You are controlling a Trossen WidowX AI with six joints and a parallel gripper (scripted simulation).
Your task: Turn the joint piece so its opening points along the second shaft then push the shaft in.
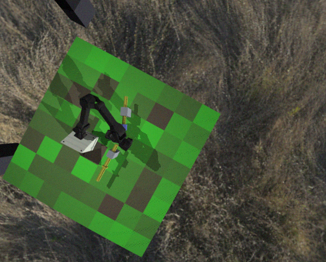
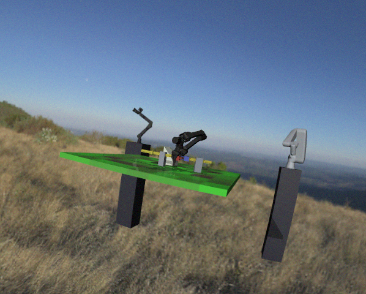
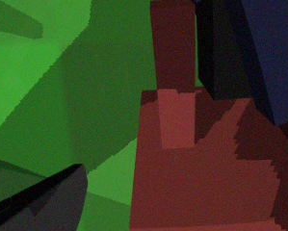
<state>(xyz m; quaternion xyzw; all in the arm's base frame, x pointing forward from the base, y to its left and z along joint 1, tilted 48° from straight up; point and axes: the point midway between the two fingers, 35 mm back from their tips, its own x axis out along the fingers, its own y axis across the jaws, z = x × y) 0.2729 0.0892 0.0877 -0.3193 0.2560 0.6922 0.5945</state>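
Right now my gripper tip is 20 mm to the right of the red joint piece and 40 mm below it.
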